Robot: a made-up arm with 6 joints.
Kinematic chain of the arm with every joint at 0, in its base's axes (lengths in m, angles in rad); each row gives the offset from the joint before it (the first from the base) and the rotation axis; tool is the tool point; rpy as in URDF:
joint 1: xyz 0 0 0.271 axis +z
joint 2: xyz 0 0 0 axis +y
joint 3: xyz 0.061 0 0.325 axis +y
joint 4: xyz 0.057 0 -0.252 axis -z
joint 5: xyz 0 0 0 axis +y
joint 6: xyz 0.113 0 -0.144 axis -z
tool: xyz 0 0 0 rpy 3.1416 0 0
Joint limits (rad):
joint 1: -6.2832..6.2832
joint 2: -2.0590..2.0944
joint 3: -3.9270..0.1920
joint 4: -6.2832..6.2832
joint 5: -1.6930..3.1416
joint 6: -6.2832..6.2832
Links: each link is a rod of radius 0.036 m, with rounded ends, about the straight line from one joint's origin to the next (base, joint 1, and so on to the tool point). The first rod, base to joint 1, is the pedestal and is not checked.
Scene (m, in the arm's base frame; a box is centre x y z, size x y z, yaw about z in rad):
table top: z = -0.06
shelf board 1: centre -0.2 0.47 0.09 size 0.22 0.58 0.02 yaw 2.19
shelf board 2: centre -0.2 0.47 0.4 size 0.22 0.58 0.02 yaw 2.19
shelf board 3: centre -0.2 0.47 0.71 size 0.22 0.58 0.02 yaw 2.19
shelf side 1: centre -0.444 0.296 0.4 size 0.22 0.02 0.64 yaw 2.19
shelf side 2: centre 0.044 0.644 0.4 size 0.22 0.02 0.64 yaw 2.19
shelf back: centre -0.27 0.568 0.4 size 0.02 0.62 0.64 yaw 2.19
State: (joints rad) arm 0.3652 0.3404 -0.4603 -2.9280 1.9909 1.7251
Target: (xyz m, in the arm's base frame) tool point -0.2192 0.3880 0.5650
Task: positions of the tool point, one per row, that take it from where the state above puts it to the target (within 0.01 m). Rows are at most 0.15 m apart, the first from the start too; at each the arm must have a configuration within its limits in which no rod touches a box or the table.
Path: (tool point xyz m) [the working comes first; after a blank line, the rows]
Joints at the target: 1.9499 0.0688 -0.8797 -3.4794 2.0951 1.7251
Straight joint move there: clear.

1: 0.3755 0.2466 0.3334
2: 0.2929 0.3556 0.3791
3: 0.1769 0.4310 0.4263
4: 0.0417 0.4631 0.4737
5: -0.0960 0.4479 0.5202
6: -0.2192 0.3880 0.5650

